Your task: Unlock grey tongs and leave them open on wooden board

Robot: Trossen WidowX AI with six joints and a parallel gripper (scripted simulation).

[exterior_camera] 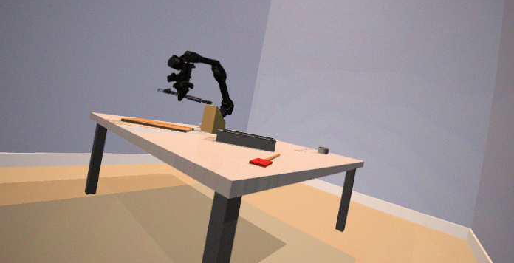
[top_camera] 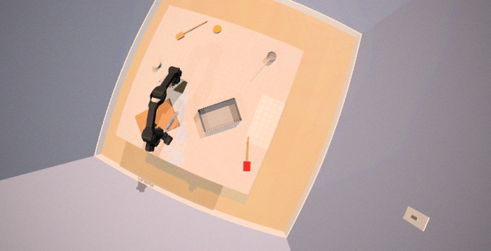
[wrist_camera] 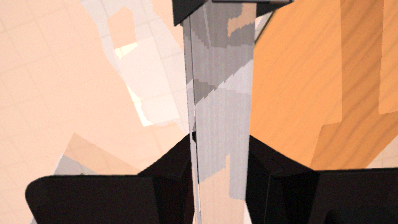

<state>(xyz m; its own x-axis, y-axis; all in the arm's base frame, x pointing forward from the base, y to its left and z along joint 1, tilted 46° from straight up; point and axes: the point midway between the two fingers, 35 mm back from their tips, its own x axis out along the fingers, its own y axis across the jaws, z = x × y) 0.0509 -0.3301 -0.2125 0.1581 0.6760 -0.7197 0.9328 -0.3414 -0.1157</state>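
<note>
Right now my gripper tip is 180 mm past the wooden board, 160 mm above it and 30 mm to the right of it. The rest, counted from my gripper tip: grey roasting tin (330 mm ahead, 230 mm to the left, 140 mm below); then red spatula (630 mm ahead, 160 mm below, 30 mm to the right); then white disc (490 mm to the left, 330 mm behind, 150 mm below).
</note>
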